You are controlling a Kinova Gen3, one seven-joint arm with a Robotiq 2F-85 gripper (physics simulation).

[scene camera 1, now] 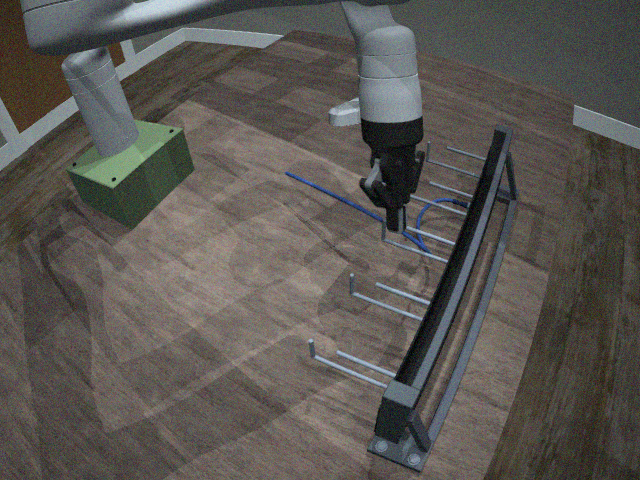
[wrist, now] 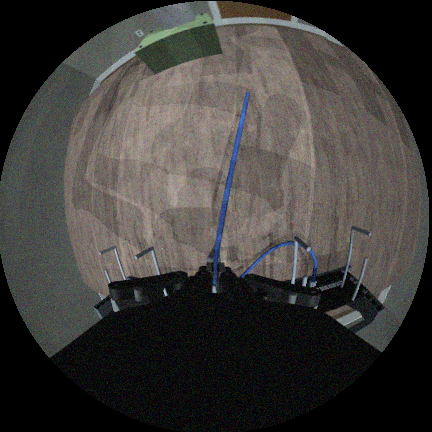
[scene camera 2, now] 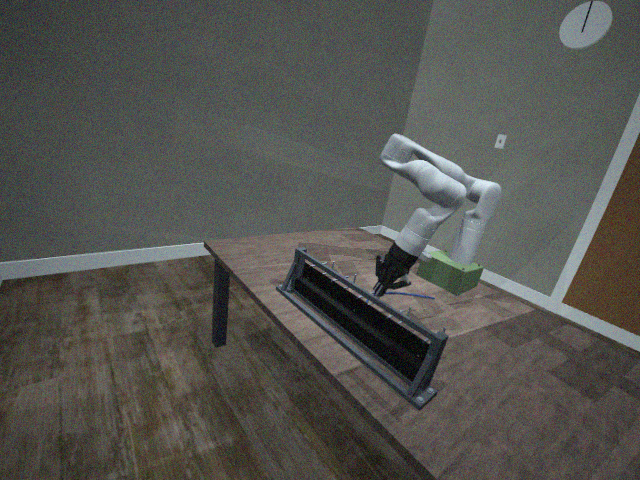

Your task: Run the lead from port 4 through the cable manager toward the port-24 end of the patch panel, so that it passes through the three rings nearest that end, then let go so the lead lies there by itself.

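My gripper [scene camera 1: 395, 226] [scene camera 2: 378, 292] [wrist: 214, 270] is shut on the blue lead [scene camera 1: 333, 195] [scene camera 2: 410, 295] [wrist: 231, 175], at the third ring [scene camera 1: 398, 244]. Its free end sticks out toward the robot base. Beyond the fingers the lead bends back in a loop past the second ring [scene camera 1: 449, 189] [wrist: 295, 265] to its plug at the patch panel [scene camera 1: 454, 268] [scene camera 2: 361, 315]. The fourth ring [scene camera 1: 387, 306] and fifth ring [scene camera 1: 348, 370], toward the near end in scene camera 1, hold no lead. Whether the lead lies inside the second and third rings cannot be told.
The first ring [scene camera 1: 452, 168] [wrist: 351, 250] stands at the panel's far end in scene camera 1. The ring posts stick up near the fingers. The green base block [scene camera 1: 155, 191] [scene camera 2: 449, 276] [wrist: 180, 52] carries the arm. A pale object [scene camera 1: 343, 114] lies behind the gripper.
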